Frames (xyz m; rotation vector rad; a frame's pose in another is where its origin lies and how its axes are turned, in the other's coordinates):
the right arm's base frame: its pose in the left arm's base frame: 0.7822 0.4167 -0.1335 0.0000 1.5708 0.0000
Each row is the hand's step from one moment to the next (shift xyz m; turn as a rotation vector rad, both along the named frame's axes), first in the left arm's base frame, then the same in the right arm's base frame.
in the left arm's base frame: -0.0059 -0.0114 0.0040 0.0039 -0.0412 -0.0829
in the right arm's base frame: -0.0040 -0.0114 -0.0059 0.0829 -0.0412 0.0039
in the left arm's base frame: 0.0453 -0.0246 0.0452 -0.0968 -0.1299 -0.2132
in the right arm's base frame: -0.0452 -0.0246 0.0453 0.2132 -0.1299 -0.0968
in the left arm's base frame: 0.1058 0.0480 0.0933 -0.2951 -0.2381 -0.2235
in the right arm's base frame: -0.0933 0.0480 0.1058 0.2235 -0.2381 -0.2951
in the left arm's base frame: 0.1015 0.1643 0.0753 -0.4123 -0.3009 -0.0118
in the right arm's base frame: -0.0753 0.1643 0.1015 0.0118 -0.3009 -0.4123
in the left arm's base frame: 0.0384 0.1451 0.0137 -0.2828 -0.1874 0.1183
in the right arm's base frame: -0.0137 0.1451 0.0384 -0.1183 -0.1874 -0.2828
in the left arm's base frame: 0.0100 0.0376 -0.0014 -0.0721 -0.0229 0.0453
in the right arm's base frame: 0.0014 0.0376 0.0100 -0.0453 -0.0229 -0.0721
